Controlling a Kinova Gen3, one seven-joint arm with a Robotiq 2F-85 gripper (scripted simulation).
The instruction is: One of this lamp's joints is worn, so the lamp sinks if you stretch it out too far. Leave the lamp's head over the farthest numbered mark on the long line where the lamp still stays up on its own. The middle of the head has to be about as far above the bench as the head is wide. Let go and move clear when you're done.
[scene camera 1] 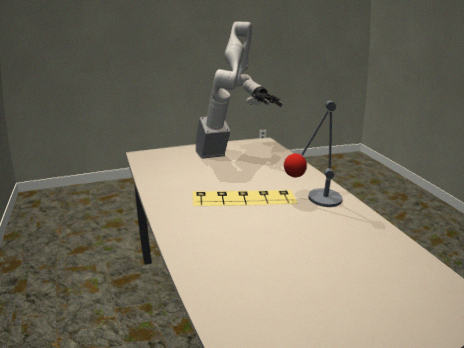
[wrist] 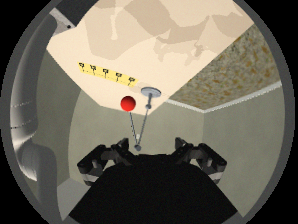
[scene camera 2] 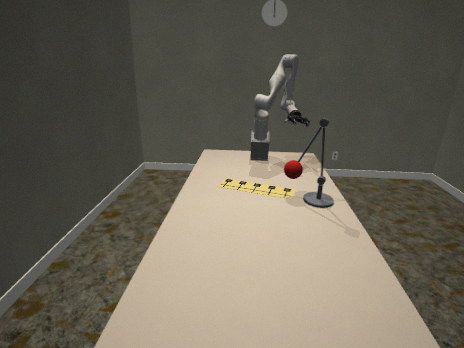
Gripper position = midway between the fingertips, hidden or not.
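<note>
Scene camera 1 shows a yellow strip [scene camera 1: 200, 198], and scene camera 2 shows the strip [scene camera 2: 251, 187] as well. In the wrist view there is the gripper [wrist: 151, 143].
</note>
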